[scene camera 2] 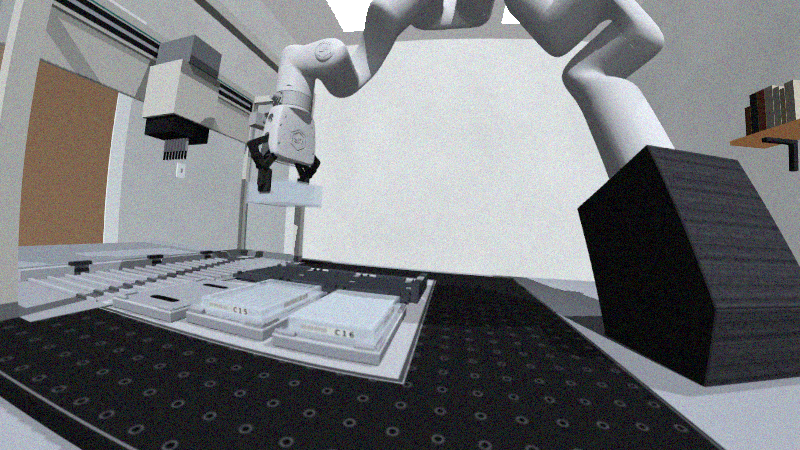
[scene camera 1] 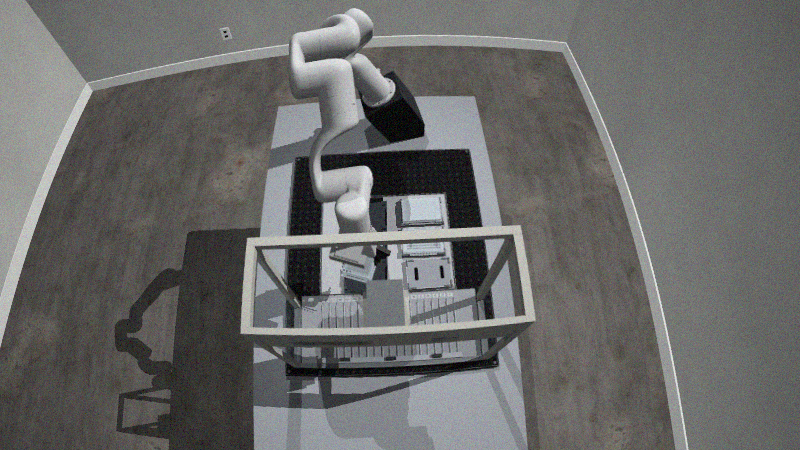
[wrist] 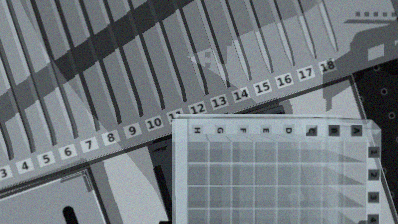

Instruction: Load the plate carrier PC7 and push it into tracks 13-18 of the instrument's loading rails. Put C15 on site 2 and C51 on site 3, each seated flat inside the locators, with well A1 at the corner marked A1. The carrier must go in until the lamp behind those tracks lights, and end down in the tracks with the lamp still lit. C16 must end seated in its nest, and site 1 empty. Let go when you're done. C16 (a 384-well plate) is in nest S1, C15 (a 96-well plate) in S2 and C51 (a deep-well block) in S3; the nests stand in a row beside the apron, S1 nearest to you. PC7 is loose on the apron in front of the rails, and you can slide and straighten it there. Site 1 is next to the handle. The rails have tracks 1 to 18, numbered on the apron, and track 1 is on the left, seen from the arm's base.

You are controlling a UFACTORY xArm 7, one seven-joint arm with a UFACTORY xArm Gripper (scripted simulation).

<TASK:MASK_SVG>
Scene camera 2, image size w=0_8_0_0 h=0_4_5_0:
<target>gripper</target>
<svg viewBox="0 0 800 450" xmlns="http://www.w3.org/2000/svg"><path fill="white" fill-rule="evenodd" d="M307 109L289 104L272 107L266 119L263 136L247 141L251 158L258 169L258 191L266 192L271 190L272 169L269 167L273 162L296 167L300 176L297 179L298 181L309 183L310 178L316 173L321 162L315 155L314 119L311 118L311 113Z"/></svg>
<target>deep-well block C51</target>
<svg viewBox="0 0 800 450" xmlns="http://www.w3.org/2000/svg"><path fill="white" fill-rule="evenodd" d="M248 182L246 204L274 207L290 204L301 205L293 208L323 207L323 186L292 179L271 180L270 191L259 192L257 181Z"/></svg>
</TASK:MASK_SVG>
